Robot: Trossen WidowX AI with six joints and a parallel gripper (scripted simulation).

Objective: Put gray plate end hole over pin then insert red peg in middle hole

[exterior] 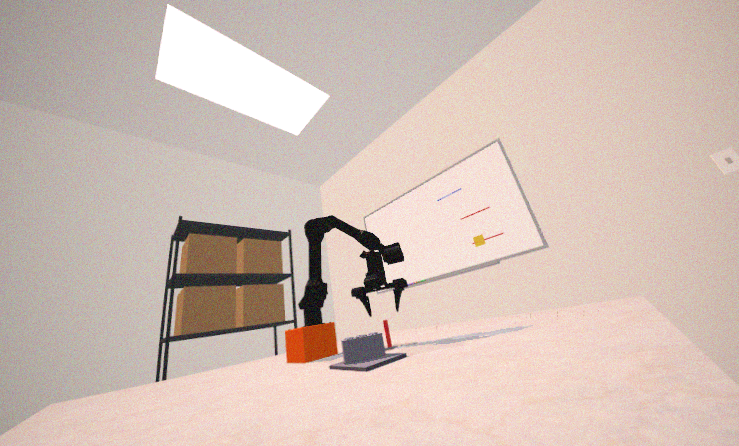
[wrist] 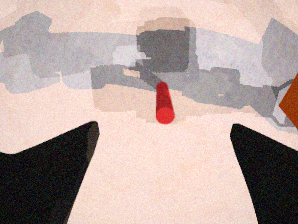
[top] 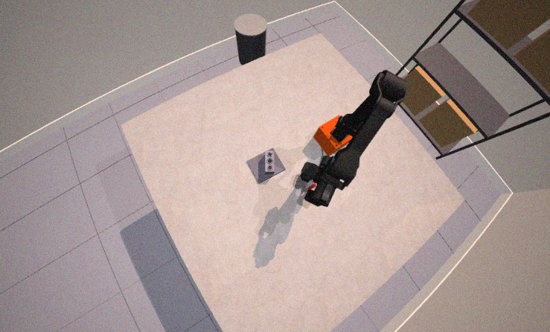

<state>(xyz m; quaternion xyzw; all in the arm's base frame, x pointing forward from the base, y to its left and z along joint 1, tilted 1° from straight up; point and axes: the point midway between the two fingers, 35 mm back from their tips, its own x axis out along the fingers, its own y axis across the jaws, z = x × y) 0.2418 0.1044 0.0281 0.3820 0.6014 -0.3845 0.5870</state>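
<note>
My gripper tip is now 6 cm above the red peg. Round my gripper tip: gray plate: 20 cm to the right, 8 cm ahead, 5 cm below; dark base: 19 cm to the right, 9 cm below, 9 cm ahead.
</note>
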